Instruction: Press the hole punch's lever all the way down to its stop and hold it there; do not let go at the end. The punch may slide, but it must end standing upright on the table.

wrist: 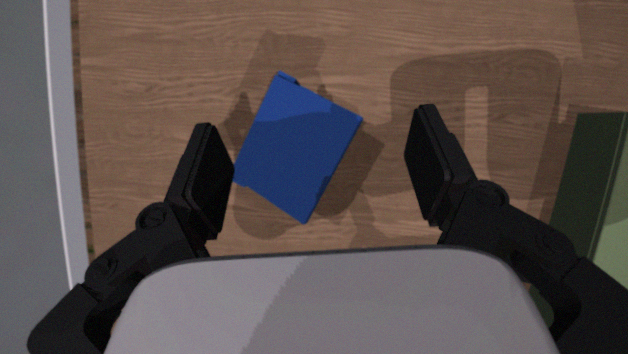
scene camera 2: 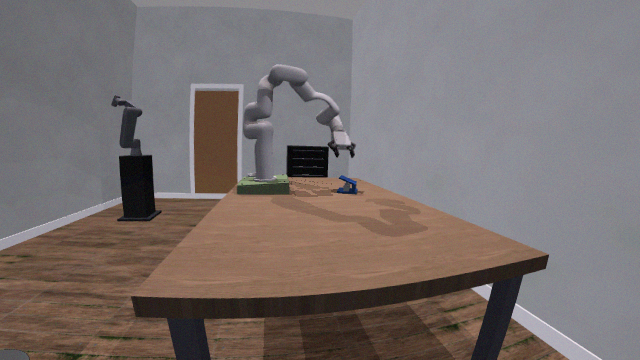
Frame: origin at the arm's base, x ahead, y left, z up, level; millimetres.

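Seen in the pictures: gripper, fingertip midpoint: (wrist: 315,138) (scene camera 2: 345,156); arm's base at its link origin: (scene camera 2: 265,179).
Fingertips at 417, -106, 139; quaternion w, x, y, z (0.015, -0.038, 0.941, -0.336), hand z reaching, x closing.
Offsets run from my fingertips to a thing's middle, as dx, dy, dz. Level surfaces: height alone.
The blue hole punch {+28, +17, -154} (scene camera 2: 347,185) (wrist: 299,147) stands upright on the table {dz -197} (scene camera 2: 320,250) (wrist: 150,65) near its far end. Its lever {+28, +17, -132} (scene camera 2: 348,180) slopes and stands raised above the base in the scene view. In the wrist view the lever's flat top covers most of the base. My gripper (scene camera 2: 344,152) (wrist: 315,138) is open and empty. It hangs above the punch, tilted, with a gap of air between its fingertips and the lever. In the wrist view the punch shows between the fingers, closer to the left one.
The green base block (scene camera 2: 263,188) (wrist: 582,165) of my arm stands to the left of the punch in the scene view and at the right edge of the wrist view. A grey wall (scene camera 2: 475,125) runs beyond the table's right edge. A black slatted unit (scene camera 2: 307,173) stands behind the table.
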